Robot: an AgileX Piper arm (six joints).
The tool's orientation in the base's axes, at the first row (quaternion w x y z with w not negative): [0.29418, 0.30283, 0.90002, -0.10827]
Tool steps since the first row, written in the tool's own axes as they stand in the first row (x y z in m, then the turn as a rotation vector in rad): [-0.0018, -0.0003, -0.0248, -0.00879, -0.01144, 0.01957]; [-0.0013, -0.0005, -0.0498, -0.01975, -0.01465, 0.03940]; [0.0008, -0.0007, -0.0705, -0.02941, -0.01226, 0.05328]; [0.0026, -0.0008, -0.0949, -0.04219, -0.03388, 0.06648]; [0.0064, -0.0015, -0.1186, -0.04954, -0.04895, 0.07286]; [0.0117, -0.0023, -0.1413, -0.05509, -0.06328, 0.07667]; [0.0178, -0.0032, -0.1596, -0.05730, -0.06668, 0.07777]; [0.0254, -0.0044, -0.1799, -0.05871, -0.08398, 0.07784]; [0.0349, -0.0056, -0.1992, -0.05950, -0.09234, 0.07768]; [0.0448, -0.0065, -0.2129, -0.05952, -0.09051, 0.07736]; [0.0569, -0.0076, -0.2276, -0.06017, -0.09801, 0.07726]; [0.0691, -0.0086, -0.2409, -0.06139, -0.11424, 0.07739]
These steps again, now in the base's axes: [-0.0105, 0.0081, 0.0210, 0.00777, -0.02061, -0.01030]; [-0.0226, 0.0176, 0.0408, 0.02207, -0.03583, -0.01966]; [-0.0337, 0.0261, 0.0562, 0.03618, -0.04376, -0.02510]; [-0.0462, 0.0360, 0.0747, 0.03737, -0.07198, -0.02774]; [-0.0601, 0.0461, 0.0915, 0.03588, -0.08985, -0.02824]; [-0.0745, 0.0565, 0.1066, 0.03250, -0.10531, -0.02776]; [-0.0875, 0.0656, 0.1177, 0.03236, -0.10948, -0.02727]; [-0.1025, 0.0759, 0.1295, 0.02277, -0.12391, -0.02620]; [-0.1183, 0.0867, 0.1394, 0.01811, -0.13086, -0.02546]; [-0.1316, 0.0958, 0.1445, 0.01909, -0.12930, -0.02522]; [-0.1468, 0.1063, 0.1491, 0.01490, -0.13552, -0.02463]; [-0.1615, 0.1163, 0.1526, 0.00586, -0.14903, -0.02374]
